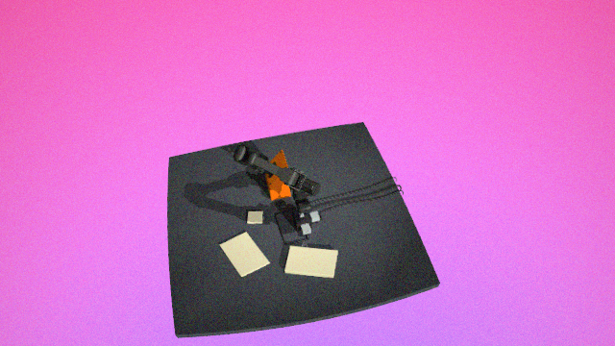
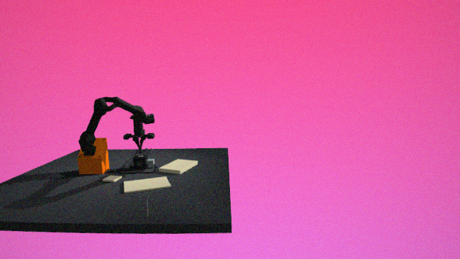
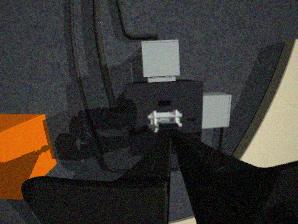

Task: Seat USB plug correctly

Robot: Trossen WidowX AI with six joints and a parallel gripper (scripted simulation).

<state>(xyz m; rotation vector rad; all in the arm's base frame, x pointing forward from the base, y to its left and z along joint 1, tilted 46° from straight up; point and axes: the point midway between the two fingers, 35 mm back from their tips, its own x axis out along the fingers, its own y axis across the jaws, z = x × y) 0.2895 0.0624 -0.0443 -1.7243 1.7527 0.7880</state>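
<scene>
Now: gripper tip 50 mm above the pale-rimmed socket. Also, from my gripper tip: cream tile: 220 mm to the right, 120 mm below, 110 mm behind.
</scene>
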